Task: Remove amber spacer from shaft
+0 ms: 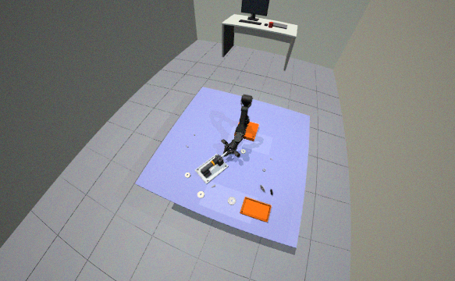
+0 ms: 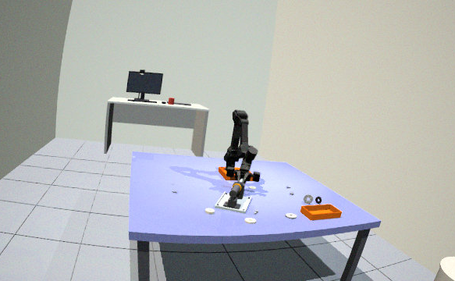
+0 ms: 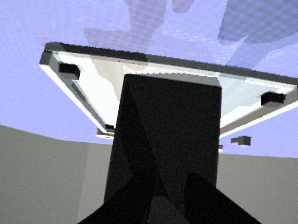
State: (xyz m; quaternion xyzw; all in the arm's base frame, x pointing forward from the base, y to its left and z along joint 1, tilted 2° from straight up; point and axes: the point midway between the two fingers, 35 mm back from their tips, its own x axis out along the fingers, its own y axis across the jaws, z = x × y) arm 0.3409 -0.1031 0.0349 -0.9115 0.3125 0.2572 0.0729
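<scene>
The thin grey shaft is 4 cm ahead of my gripper tip, 3 cm to the right of it and 2 cm above it. Round my gripper tip: orange tray (36 cm ahead, 30 cm to the left, 5 cm below).
</scene>
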